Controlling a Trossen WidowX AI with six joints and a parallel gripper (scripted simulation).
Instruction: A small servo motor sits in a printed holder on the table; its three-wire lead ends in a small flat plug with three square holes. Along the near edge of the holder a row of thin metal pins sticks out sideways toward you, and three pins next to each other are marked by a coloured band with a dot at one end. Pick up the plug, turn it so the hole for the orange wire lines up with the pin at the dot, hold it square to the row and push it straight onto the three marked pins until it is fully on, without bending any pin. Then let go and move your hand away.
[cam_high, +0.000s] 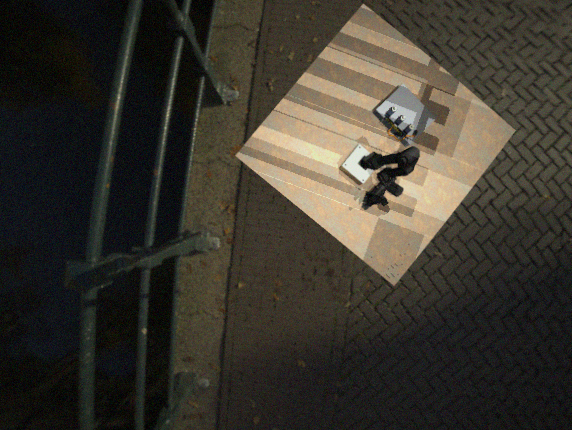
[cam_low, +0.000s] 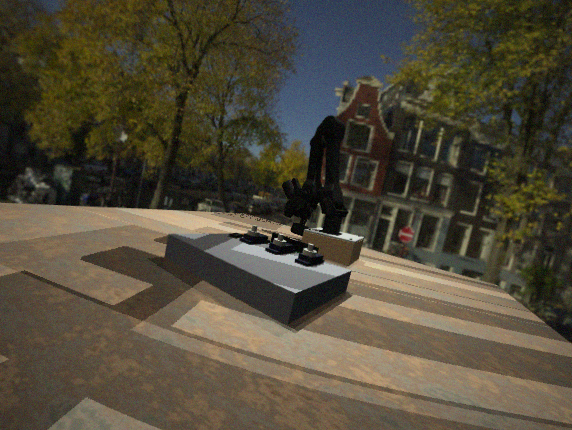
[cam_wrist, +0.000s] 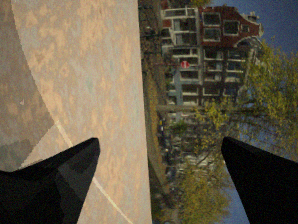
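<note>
My gripper tip is now 520 mm short of the red dot, 150 mm to the right of it and 20 mm above it. Also, from my gripper tip: light band (520 mm ahead, 160 mm to the left, 20 mm below); grey holder (680 mm ahead, 140 mm to the left, 70 mm below).
</note>
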